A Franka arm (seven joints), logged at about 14 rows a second.
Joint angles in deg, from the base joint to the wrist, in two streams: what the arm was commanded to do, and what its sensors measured. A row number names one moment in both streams.
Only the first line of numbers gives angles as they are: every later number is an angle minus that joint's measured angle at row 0.
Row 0, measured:
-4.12, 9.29, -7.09, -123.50, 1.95, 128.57, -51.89
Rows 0 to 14, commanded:
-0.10, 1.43, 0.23, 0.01, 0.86, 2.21, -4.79
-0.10, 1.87, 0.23, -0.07, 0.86, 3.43, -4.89
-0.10, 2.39, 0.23, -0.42, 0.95, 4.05, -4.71
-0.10, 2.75, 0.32, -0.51, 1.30, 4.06, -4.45
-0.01, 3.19, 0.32, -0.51, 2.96, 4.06, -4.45
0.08, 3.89, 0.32, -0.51, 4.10, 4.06, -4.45
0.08, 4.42, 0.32, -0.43, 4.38, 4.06, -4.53
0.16, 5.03, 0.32, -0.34, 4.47, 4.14, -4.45
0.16, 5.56, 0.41, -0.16, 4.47, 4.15, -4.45
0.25, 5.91, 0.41, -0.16, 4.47, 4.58, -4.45
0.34, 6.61, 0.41, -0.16, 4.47, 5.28, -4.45
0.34, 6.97, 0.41, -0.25, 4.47, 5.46, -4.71
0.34, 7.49, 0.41, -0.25, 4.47, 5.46, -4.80
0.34, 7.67, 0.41, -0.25, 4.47, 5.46, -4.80
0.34, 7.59, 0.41, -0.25, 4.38, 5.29, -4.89
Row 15, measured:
0.32, 7.42, 0.39, -0.17, 3.17, 4.53, -3.28
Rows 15 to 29, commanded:
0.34, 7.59, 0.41, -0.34, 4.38, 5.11, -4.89
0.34, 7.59, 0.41, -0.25, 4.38, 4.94, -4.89
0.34, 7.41, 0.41, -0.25, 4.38, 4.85, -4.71
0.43, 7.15, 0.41, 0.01, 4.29, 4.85, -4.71
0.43, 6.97, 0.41, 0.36, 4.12, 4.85, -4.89
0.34, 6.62, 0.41, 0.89, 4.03, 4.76, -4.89
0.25, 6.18, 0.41, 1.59, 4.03, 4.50, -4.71
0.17, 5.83, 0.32, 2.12, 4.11, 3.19, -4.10
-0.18, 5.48, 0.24, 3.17, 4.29, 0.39, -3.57
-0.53, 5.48, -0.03, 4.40, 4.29, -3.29, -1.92
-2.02, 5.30, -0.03, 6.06, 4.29, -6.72, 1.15
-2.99, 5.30, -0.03, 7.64, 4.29, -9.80, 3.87
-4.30, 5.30, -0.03, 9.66, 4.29, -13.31, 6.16
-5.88, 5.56, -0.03, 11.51, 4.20, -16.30, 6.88
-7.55, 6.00, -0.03, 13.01, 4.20, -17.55, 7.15
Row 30, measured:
-4.53, 5.82, -0.31, 9.65, 3.37, -13.49, 5.47
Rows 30 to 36, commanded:
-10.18, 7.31, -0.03, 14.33, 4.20, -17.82, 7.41
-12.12, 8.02, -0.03, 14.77, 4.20, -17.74, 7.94
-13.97, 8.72, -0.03, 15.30, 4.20, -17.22, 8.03
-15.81, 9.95, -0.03, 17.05, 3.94, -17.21, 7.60
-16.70, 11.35, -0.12, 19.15, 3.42, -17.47, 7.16
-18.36, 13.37, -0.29, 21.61, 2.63, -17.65, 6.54
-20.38, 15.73, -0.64, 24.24, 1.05, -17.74, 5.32
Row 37, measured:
-17.47, 10.51, -0.75, 17.42, 2.62, -16.19, 6.63
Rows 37 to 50, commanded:
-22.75, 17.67, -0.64, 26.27, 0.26, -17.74, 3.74
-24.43, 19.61, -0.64, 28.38, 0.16, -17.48, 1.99
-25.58, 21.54, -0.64, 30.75, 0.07, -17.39, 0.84
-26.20, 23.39, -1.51, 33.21, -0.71, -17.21, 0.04
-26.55, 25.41, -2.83, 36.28, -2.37, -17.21, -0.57
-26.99, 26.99, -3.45, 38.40, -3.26, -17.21, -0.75
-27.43, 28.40, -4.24, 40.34, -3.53, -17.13, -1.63
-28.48, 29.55, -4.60, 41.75, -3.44, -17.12, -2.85
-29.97, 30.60, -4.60, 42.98, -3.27, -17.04, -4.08
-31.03, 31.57, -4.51, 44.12, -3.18, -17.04, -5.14
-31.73, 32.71, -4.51, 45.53, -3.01, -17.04, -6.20
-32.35, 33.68, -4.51, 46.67, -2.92, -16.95, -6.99
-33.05, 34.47, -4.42, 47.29, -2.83, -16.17, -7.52
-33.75, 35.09, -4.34, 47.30, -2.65, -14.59, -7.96
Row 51, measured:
-32.32, 32.54, -4.85, 43.97, -2.81, -15.48, -6.19
